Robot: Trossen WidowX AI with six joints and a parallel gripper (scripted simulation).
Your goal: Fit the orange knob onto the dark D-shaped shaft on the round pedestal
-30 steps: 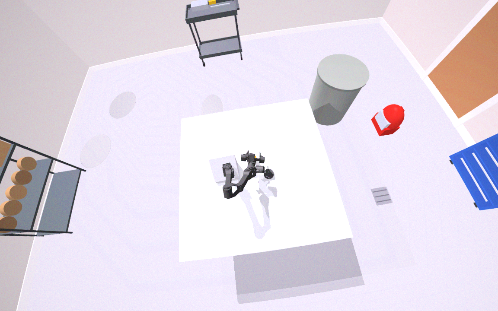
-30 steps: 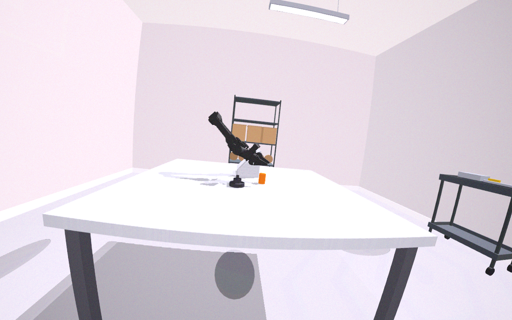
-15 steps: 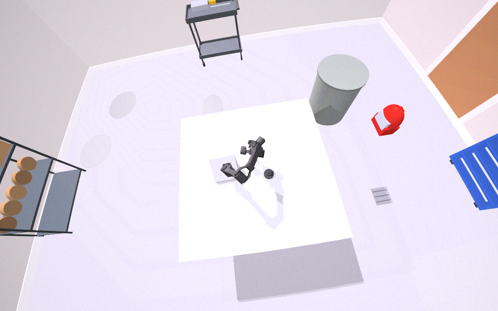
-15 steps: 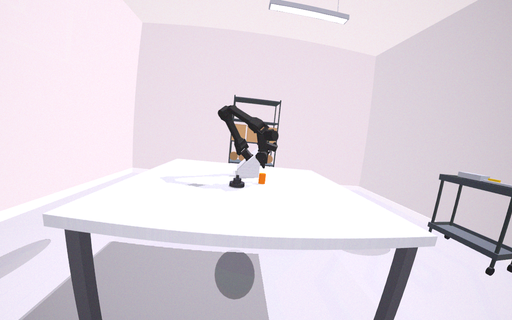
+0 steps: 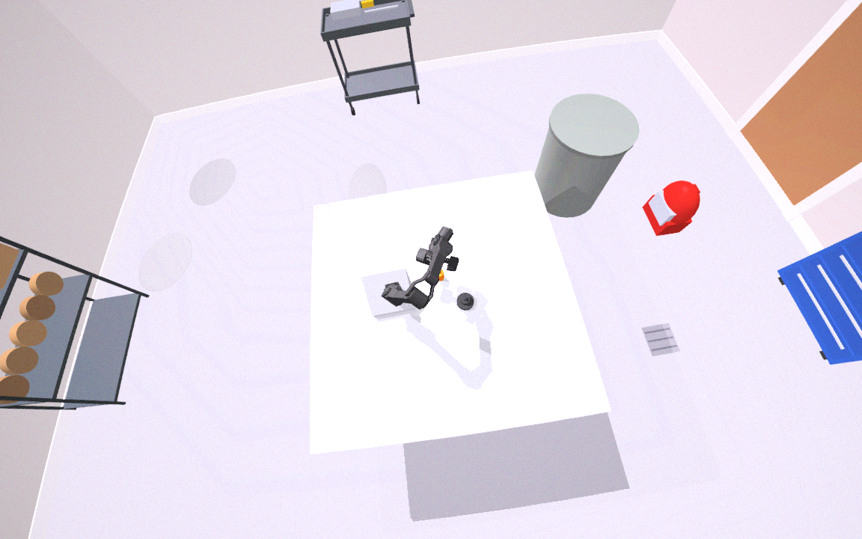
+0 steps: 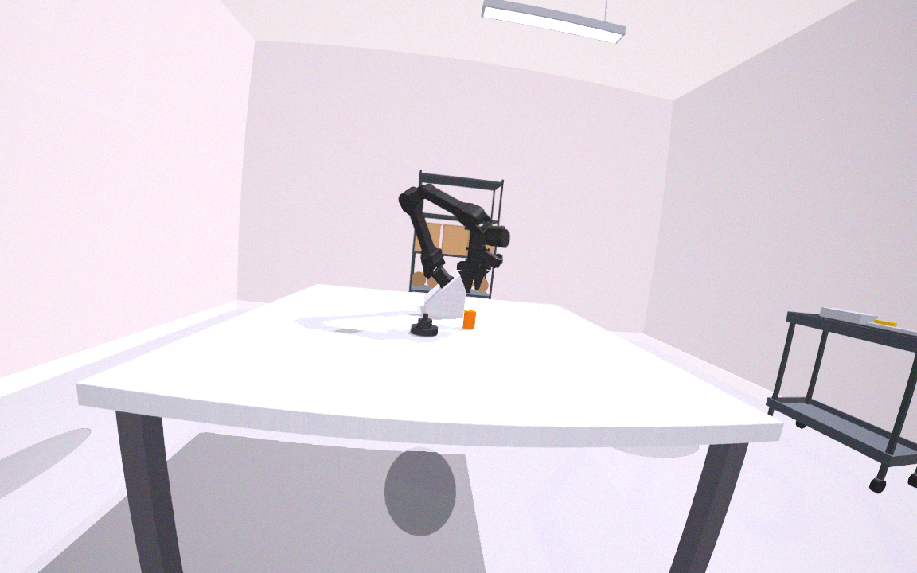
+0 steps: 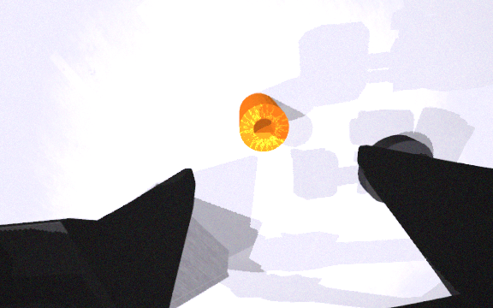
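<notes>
Now: the orange knob 100 mm below my gripper tip. Also, from my gripper tip: dark round pedestal (90 mm ahead, 160 mm to the right, 100 mm below).
</notes>
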